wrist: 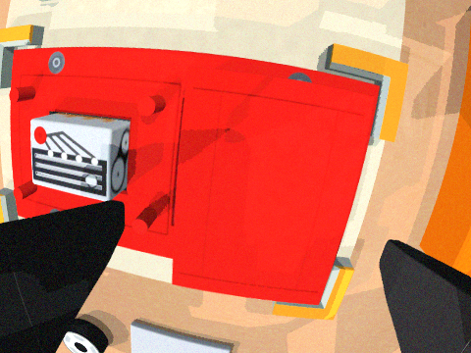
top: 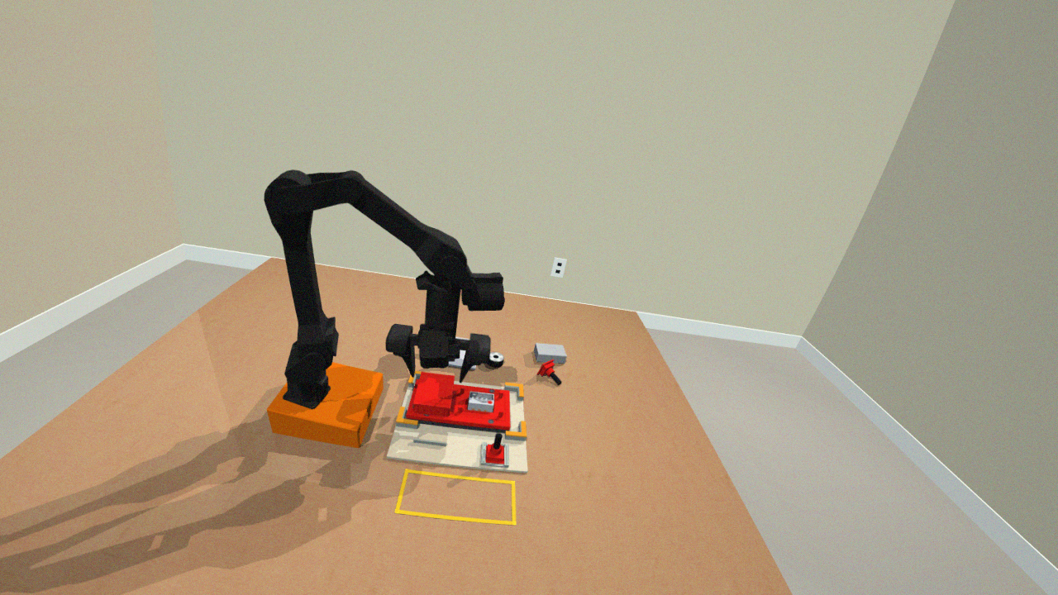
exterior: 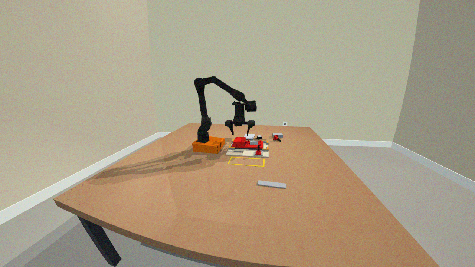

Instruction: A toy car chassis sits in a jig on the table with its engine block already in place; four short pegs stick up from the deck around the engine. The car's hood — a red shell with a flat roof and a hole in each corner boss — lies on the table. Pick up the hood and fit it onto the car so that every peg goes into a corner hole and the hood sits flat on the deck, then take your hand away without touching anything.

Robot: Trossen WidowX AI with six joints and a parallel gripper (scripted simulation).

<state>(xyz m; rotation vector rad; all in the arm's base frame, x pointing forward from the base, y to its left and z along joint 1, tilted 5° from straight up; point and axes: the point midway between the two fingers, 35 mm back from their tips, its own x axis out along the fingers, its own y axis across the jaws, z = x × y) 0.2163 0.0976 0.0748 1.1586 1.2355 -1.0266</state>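
Now: the red hood 3 cm below my gripper tip. From my gripper tip the other things lie so: black wheel: 19 cm to the left, 10 cm ahead, 7 cm below; cream jig: 7 cm ahead, 6 cm below, 1 cm to the right; grey engine block: 9 cm ahead, 5 cm below, 1 cm to the left.
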